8 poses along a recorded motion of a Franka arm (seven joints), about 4.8 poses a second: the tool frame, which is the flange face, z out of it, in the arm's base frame.
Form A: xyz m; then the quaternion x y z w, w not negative.
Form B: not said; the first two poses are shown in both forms.
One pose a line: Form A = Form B
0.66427, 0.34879, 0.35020, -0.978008, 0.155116, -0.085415, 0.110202 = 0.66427, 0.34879, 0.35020, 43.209, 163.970, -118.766
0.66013, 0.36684, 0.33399, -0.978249, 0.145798, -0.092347, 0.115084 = 0.66013, 0.36684, 0.33399, 42.778, 163.030, -120.268
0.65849, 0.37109, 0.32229, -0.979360, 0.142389, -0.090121, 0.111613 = 0.65849, 0.37109, 0.32229, 42.809, 163.504, -120.647
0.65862, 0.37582, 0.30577, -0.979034, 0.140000, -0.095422, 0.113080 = 0.65862, 0.37582, 0.30577, 41.703, 162.982, -122.021
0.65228, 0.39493, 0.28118, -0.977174, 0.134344, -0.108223, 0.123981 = 0.65228, 0.39493, 0.28118, 41.054, 161.055, -123.290
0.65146, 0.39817, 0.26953, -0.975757, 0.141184, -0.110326, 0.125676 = 0.65146, 0.39817, 0.26953, 40.488, 160.746, -123.046
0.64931, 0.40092, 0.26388, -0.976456, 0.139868, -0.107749, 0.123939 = 0.64931, 0.40092, 0.26388, 40.846, 161.095, -122.851
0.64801, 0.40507, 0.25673, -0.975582, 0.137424, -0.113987, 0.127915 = 0.64801, 0.40507, 0.25673, 40.277, 160.269, -123.687
